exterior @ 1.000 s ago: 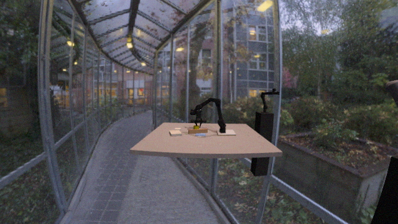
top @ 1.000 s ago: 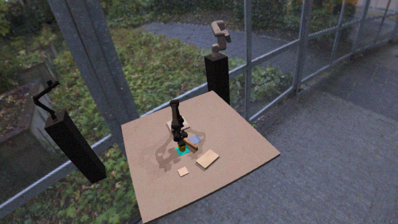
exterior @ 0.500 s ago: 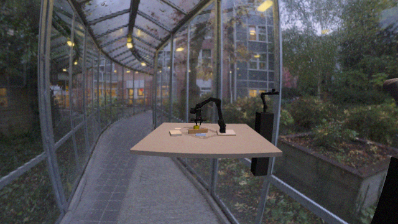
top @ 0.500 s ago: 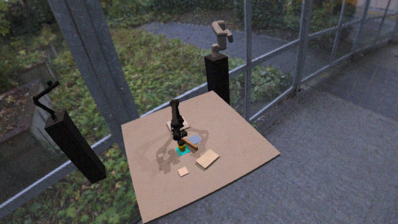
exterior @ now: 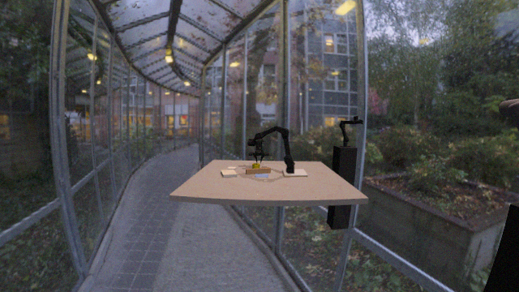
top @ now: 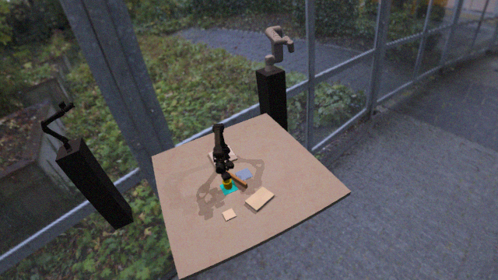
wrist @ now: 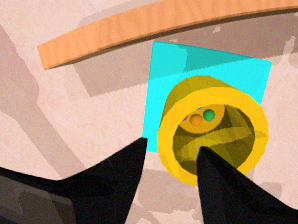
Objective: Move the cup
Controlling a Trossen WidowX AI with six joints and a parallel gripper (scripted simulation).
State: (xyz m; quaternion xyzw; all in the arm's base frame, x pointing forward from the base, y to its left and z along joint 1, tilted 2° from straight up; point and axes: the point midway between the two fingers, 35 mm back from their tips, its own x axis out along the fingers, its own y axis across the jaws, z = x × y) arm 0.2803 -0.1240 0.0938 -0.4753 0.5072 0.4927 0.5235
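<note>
The yellow cup is 20 mm ahead of my gripper tip and 50 mm below it. Also, from my gripper tip: cyan pad 30 mm ahead, 90 mm below; wooden bar 10 mm ahead, 80 mm to the left, 70 mm below; grey-blue pad 20 mm behind, 160 mm to the left, 90 mm below.
</note>
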